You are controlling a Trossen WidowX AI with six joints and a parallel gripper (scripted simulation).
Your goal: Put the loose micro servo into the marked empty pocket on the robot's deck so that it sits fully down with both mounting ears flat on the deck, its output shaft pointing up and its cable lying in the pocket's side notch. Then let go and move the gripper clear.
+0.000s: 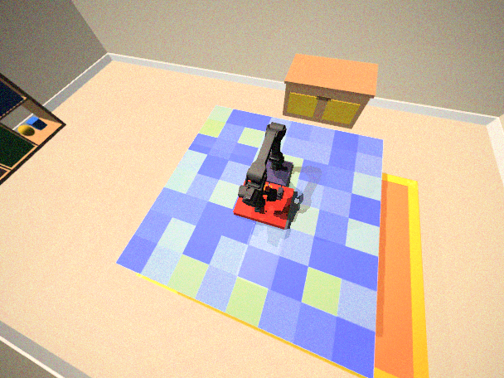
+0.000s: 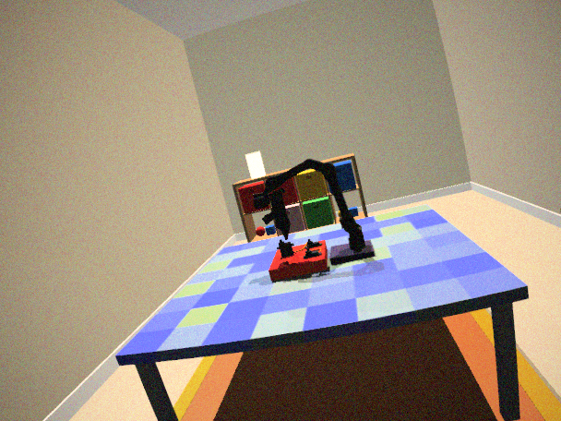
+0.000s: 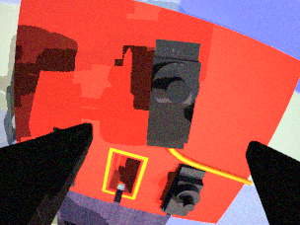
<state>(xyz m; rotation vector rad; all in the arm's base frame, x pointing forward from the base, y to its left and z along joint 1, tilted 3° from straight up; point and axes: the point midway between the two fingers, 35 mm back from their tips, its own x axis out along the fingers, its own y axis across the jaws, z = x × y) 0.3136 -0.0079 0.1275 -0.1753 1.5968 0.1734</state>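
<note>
Right now the red deck is 2 cm to the left of my gripper tip and 11 cm below it.
</note>
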